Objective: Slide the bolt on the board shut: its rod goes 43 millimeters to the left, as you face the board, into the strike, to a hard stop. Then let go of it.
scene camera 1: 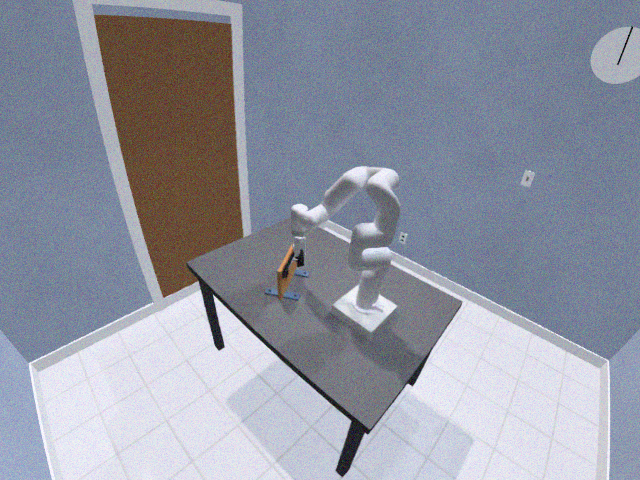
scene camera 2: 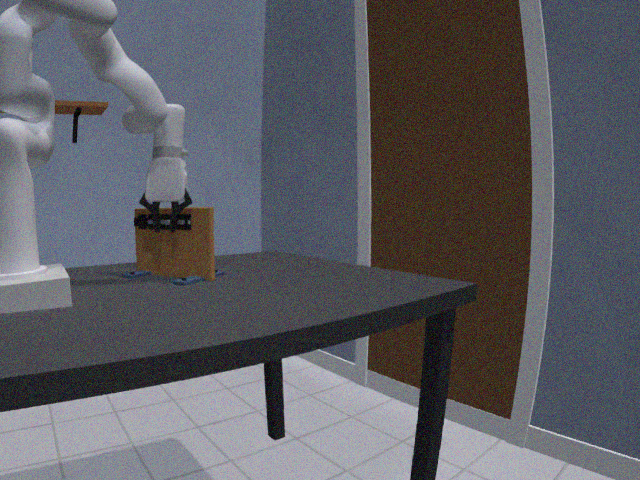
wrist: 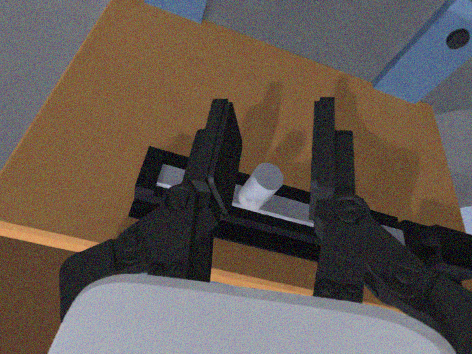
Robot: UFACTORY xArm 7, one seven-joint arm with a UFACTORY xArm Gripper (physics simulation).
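Frame: origin at the arm's base, x ahead, y left, z up, level; millimetres.
Where they show: gripper, fingertip midpoint: point(scene camera 1: 299, 263) point(scene camera 2: 165, 232) point(wrist: 274, 121); arm's base, origin of the base link: point(scene camera 1: 365, 304) point(scene camera 2: 19, 274).
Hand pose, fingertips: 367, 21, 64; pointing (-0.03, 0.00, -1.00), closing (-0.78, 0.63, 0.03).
Observation:
Things, the pixels of their top centre, and the offset from my fingertips, as dx, dy, dz. "*": a spot on its surface instead. Level surfaces: height alone.
- upright wooden board, middle of its top: point(wrist: 269, 289) point(scene camera 2: 170, 207) point(scene camera 1: 287, 255) +38, +43, +57
- black bolt housing, middle of its top: point(wrist: 333, 252) point(scene camera 2: 158, 214) point(scene camera 1: 291, 261) +7, +50, +41
- light grey rod, middle of its top: point(wrist: 287, 221) point(scene camera 2: 166, 220) +23, +37, +27
- black strike, surface spot: point(wrist: 435, 239) point(scene camera 2: 142, 222) * -18, +108, +19
- dark table, its level: dz -117
The upright wooden board point(scene camera 1: 282, 281) point(scene camera 2: 170, 253) point(wrist: 150, 90) carries a black bolt housing point(scene camera 2: 181, 226) point(wrist: 270, 239) along its upper part. In the wrist view, the light grey rod point(wrist: 290, 207) shows in the housing's slot, and its round pale knob point(wrist: 265, 181) sticks out. The black strike point(scene camera 2: 140, 221) point(wrist: 435, 239) is at the housing's left end as one faces the board, on the right in the wrist view. My gripper point(scene camera 1: 299, 264) point(scene camera 2: 165, 227) point(wrist: 274, 121) is partly open, its fingers on either side of the knob, nearer on the wrist view's left, gripping nothing. Whether the rod's tip is inside the strike is unclear.
The board stands on blue feet point(scene camera 1: 282, 295) point(scene camera 2: 187, 281) point(wrist: 425, 50) on the dark table point(scene camera 1: 330, 356) point(scene camera 2: 289, 304). The white arm base point(scene camera 1: 364, 310) point(scene camera 2: 33, 291) is also on the table. A wooden shelf point(scene camera 2: 93, 107) is on the wall behind.

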